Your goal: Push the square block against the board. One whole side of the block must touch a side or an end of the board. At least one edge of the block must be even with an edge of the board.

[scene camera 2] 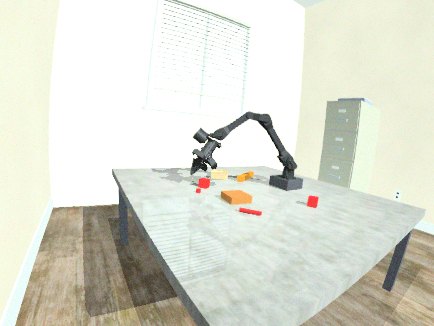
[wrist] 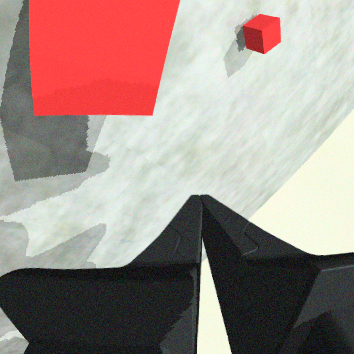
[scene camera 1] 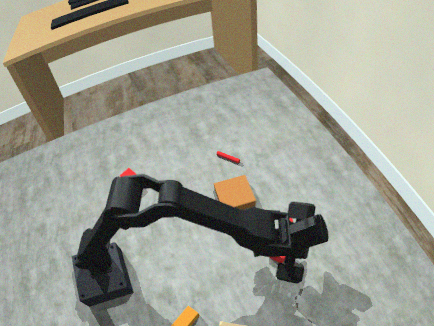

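Where they show: gripper, fingertip midpoint: [scene camera 2: 190, 174] [wrist: 198, 202]; arm's base, origin of the base link: [scene camera 2: 288, 178] [scene camera 1: 99, 263].
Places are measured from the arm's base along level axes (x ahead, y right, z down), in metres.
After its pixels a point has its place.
Observation:
A flat orange square block [scene camera 1: 235, 191] {x 0.426, y -0.107, z 0.027 m} [scene camera 2: 236, 196] {x 0.446, y -0.143, z 0.027 m} lies on the table, apart from the other pieces. A cream rectangular piece [scene camera 2: 219, 174] {x 0.297, y 0.263, z 0.028 m} and a long orange bar [scene camera 1: 186, 317] {x 0.183, y 0.201, z 0.025 m} [scene camera 2: 245, 176] {x 0.150, y 0.204, z 0.031 m} lie farther back in the second scene view; I cannot tell which piece is the board. A red cube [scene camera 2: 204, 183] {x 0.475, y 0.094, z 0.032 m} [wrist: 100, 55] {x 0.466, y 0.118, z 0.016 m} is near my gripper, mostly hidden under the arm in the first scene view. My gripper [scene camera 2: 192, 173] {x 0.532, y 0.135, z -0.005 m} [wrist: 198, 202] {x 0.532, y 0.135, z -0.005 m} is shut and empty, beside and beyond that cube in the second scene view. Its fingertips are hidden in the first scene view.
A tiny red cube [scene camera 2: 198, 190] {x 0.537, y 0.026, z 0.044 m} [wrist: 263, 34] {x 0.528, y 0.040, z 0.040 m} lies near the larger one. Another red cube [scene camera 1: 128, 173] {x 0.135, y -0.290, z 0.016 m} [scene camera 2: 312, 201] {x 0.149, y -0.297, z 0.031 m} and a red stick [scene camera 1: 228, 157] {x 0.457, y -0.250, z 0.044 m} [scene camera 2: 250, 211] {x 0.461, y -0.261, z 0.046 m} lie on the grey table [scene camera 1: 165, 125] {x 0.300, y -0.500, z 0.056 m} [scene camera 2: 280, 250] {x 0.545, y -0.506, z 0.056 m}. The table's edge shows beyond the fingers in the wrist view.

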